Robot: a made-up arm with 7 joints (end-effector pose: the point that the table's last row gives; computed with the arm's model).
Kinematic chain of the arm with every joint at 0, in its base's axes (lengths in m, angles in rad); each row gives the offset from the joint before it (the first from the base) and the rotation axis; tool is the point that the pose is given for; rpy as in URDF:
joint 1: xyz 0 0 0.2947 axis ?
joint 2: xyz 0 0 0 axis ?
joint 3: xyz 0 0 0.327 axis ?
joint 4: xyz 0.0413 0 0 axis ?
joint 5: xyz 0.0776 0 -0.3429 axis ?
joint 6: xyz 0 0 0 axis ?
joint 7: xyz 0.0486 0 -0.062 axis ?
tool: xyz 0 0 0 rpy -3.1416 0 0
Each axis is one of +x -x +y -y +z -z.
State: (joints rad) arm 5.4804 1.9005 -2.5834 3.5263 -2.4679 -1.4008 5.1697
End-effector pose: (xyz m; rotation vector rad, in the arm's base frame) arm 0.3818 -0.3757 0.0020 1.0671 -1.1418 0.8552
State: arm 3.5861 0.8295 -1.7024 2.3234 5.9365 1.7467 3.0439
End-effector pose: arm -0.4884 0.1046 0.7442 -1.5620 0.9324 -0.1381
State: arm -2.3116 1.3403 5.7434 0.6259 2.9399 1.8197 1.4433
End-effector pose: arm -0.2592 -0.0117 -0.0055 2.1311 -0.3732 -0.9036
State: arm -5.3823 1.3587 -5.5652 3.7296 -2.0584 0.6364 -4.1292
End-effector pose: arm 0.4913 0.3511 0.6184 -1.1374 0.9980 -1.6922
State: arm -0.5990 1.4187 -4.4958 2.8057 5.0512 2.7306 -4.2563
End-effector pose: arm 0.5804 -0.2722 0.3468 1.3761 -1.9972 -1.1788
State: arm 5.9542 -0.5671 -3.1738 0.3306 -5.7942 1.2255 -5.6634
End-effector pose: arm -0.1503 0.0378 0.1403 1.2071 1.2166 -0.0518
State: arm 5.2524 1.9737 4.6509 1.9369 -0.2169 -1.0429 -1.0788
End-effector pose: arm 0.0245 -0.6183 0.0649 1.4844 1.6247 -0.5818
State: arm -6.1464 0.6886 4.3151 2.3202 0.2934 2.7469 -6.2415
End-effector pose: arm 0.3133 -0.2030 0.7653 1.8662 -2.2378 -0.7649
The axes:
joint 1: +z
joint 2: +y
joint 3: +z
joint 4: -y
joint 5: -z
joint 6: +y
joint 7: -z

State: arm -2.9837 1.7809 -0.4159 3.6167 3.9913 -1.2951 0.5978
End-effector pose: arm -0.5752 -0.1947 0.2642 2.4889 -0.3260 -0.3129
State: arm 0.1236 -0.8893 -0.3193 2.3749 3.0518 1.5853 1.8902
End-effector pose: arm -0.4096 -0.1124 0.8964 -1.4080 -1.0814 1.0734
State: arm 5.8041 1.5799 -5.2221 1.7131 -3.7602 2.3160 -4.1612
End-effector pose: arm 0.6087 0.0575 0.1568 0.6053 -0.7570 2.3656
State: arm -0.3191 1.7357 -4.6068 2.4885 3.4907 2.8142 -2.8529
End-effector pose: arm 0.6430 -0.0920 0.1776 -0.6655 -1.7743 1.4171
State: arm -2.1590 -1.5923 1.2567 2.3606 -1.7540 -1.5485 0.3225
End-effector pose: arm 0.4999 0.3679 0.2857 0.1827 2.7645 -0.4906
